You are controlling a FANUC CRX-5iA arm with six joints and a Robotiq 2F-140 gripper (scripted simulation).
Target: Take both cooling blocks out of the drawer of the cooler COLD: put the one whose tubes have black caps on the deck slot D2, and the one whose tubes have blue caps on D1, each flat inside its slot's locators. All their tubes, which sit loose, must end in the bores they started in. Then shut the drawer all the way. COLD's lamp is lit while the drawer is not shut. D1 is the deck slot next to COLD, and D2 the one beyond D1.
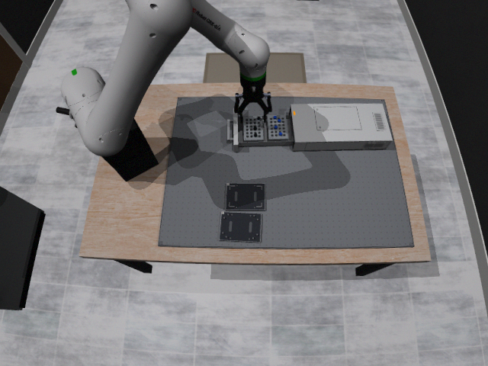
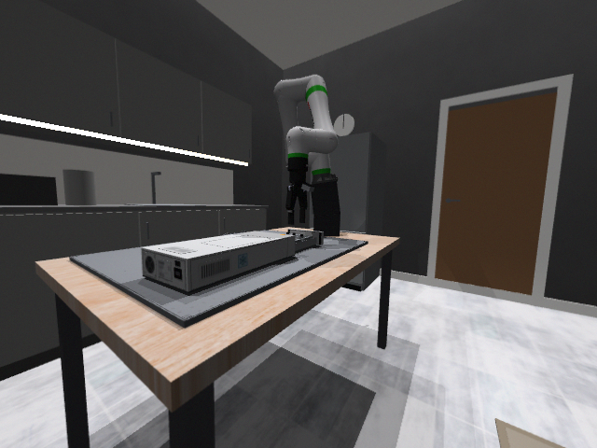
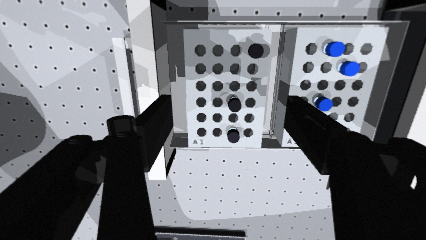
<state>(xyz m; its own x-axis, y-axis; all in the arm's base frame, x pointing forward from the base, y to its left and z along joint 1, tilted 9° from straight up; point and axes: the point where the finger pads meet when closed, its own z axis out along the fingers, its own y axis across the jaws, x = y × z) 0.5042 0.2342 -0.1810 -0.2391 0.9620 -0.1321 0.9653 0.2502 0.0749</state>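
My gripper is now 90 mm above the black-capped tube, 10 mm to the left of it and 10 mm short of it. From my hand the other things lie so: cooling block: 100 mm below; cooler COLD: 210 mm ahead, 90 mm below, 50 mm to the left; drawer: 90 mm below, 30 mm ahead, 10 mm to the left.
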